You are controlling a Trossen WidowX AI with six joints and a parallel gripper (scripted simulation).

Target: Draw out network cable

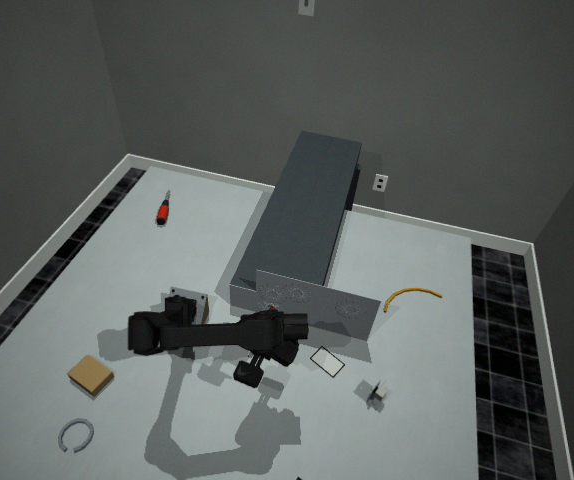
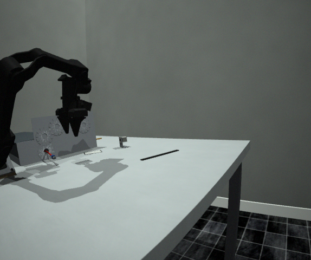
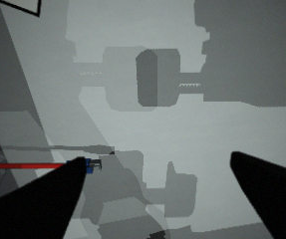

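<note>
Now: hand 12 cm above the plug, 10 cm to the right of it and 4 cm past it. Also, from my hand: white rectangle 18 cm ahead, 15 cm below, 10 cm to the left; cardboard block 44 cm behind, 14 cm below, 7 cm to the right; black strip 25 cm to the right, 22 cm ahead, 15 cm below.
</note>
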